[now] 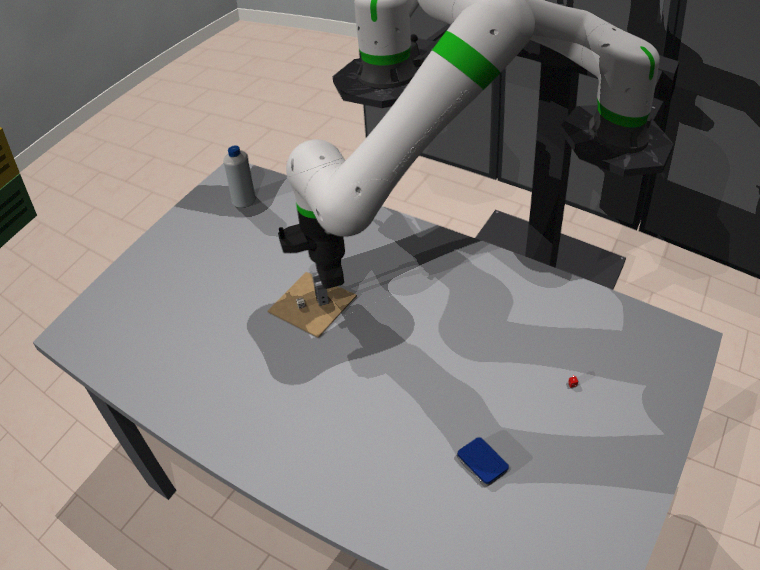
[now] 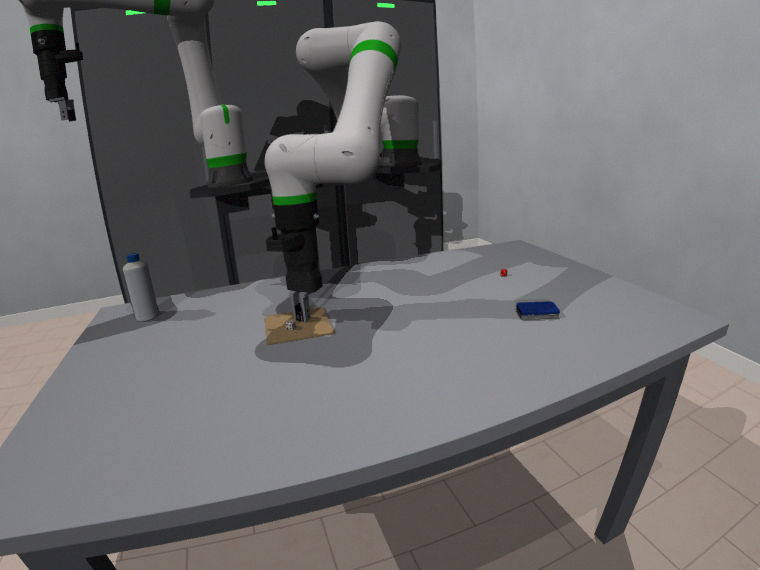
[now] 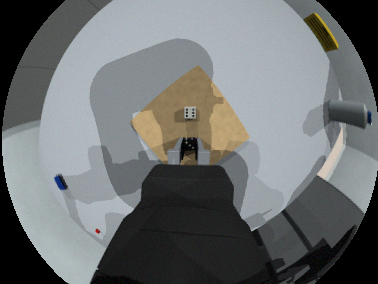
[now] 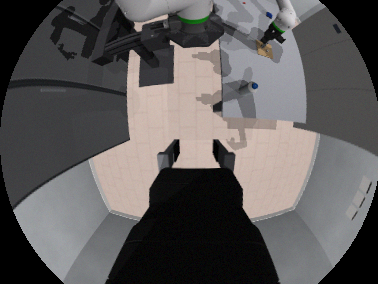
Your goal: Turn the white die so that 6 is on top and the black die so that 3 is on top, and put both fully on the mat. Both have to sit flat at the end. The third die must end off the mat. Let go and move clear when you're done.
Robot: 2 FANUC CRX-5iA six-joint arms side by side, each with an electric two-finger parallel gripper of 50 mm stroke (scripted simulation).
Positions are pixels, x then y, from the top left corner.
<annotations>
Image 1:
my left gripper: 322,299
tan mat: 314,319
blue-topped box: 477,456
grey bottle: 236,163
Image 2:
my left gripper: 302,319
my right gripper: 69,120
tan mat: 318,325
grey bottle: 136,271
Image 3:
my left gripper: 189,144
tan mat: 161,123
grey bottle: 348,112
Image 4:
my right gripper: 196,146
</annotations>
